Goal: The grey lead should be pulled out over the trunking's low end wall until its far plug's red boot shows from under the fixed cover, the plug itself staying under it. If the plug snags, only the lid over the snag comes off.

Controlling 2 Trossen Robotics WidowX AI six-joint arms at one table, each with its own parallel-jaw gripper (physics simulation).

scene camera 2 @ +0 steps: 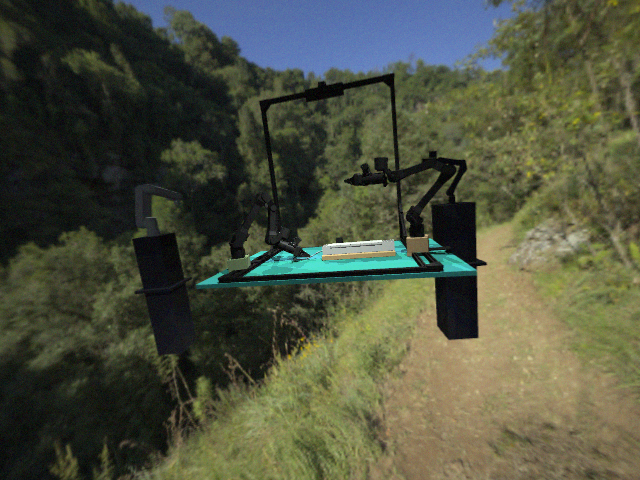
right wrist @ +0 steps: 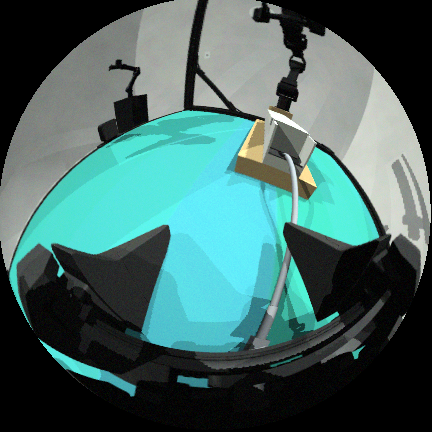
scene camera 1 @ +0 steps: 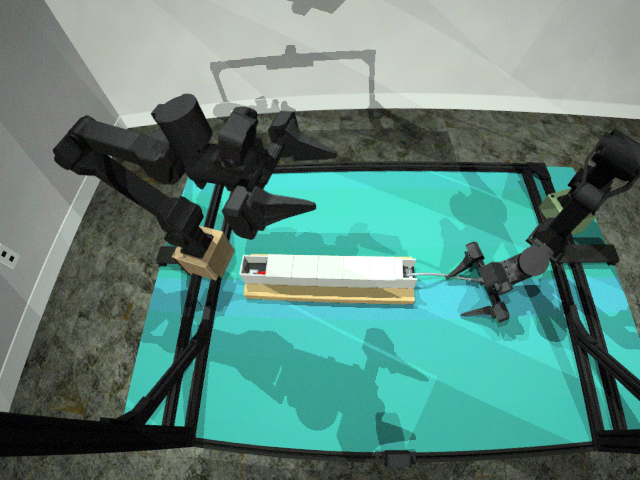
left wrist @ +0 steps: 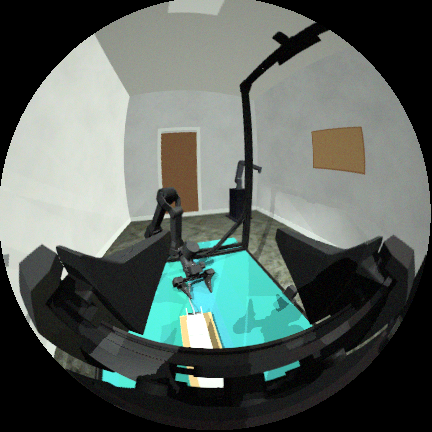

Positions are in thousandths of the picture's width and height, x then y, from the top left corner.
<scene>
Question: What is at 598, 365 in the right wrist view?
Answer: A trunking.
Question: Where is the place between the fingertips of my left gripper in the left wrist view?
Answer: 520, 545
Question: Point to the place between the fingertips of my right gripper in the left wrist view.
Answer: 466, 684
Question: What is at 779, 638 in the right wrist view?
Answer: My right gripper.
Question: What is my left gripper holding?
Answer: Nothing.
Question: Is my left gripper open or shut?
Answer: Open.
</scene>
